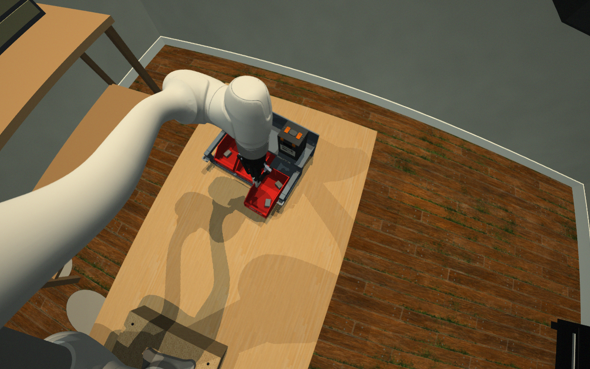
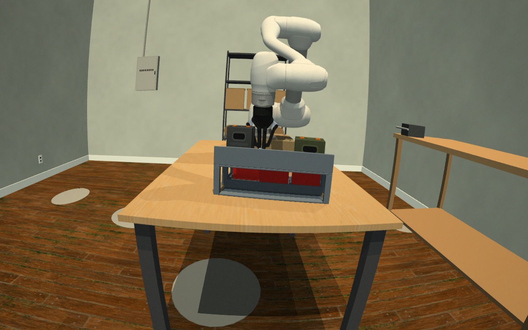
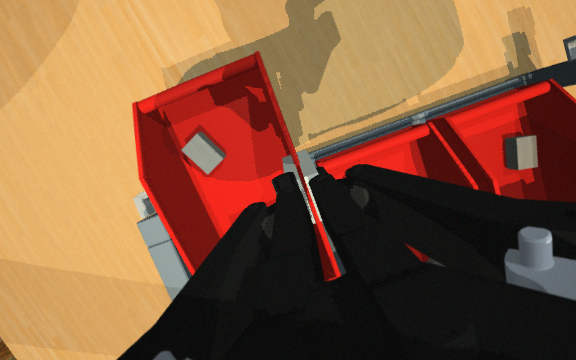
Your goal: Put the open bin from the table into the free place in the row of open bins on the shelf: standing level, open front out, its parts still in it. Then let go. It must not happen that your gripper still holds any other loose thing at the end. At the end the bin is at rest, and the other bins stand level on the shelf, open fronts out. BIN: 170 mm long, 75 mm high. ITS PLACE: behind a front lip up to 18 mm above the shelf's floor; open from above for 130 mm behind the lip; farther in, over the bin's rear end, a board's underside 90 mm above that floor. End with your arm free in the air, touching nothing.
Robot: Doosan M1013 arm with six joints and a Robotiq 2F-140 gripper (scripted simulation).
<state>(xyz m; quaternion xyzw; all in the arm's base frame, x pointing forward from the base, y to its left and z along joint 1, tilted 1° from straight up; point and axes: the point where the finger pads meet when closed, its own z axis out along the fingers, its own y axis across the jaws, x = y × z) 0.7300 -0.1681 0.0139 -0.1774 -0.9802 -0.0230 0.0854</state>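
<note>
Now: the front lip 9 cm below my hand, 6 cm to the left of it and 1 cm ahead of it.
</note>
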